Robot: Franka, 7 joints.
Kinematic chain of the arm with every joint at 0, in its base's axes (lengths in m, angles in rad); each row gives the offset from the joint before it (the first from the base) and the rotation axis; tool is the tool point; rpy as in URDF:
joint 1: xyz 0 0 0.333 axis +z
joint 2: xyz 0 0 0 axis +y
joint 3: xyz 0 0 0.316 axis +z
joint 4: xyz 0.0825 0 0 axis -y
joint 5: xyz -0.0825 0 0.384 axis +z
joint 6: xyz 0 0 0 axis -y
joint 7: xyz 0.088 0 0 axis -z
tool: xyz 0 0 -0.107 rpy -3.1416 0 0
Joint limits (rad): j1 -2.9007..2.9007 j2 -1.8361..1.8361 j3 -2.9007..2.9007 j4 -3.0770..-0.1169 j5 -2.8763..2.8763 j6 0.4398..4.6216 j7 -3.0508..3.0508
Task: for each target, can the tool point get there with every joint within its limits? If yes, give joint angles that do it. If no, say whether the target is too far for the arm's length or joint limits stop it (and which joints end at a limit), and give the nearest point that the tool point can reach.
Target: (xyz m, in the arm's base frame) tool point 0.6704 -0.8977 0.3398
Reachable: no: too far | nearest point 0.5133 -0.6874 0.3382 | short by 0.263 m
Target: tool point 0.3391 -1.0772 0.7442
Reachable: no: too far | nearest point 0.2421 -0.7689 0.6265 | short by 0.344 m
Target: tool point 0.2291 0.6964 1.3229
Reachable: no: too far | nearest point 0.1596 0.4850 1.0224 | short by 0.374 m
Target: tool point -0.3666 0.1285 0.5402
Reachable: yes | joints -1.9638 1.2807 -1.7575 -2.2165 -1.0330 1.0640 2.3399
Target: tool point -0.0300 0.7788 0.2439
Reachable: yes | joints 0.9571 1.3724 1.2406 -1.3392 0.4871 3.2158 -0.8139
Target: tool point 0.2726 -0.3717 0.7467
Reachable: yes | joints 1.2431 0.3502 -2.2179 -2.0397 0.6645 3.8120 -0.8403
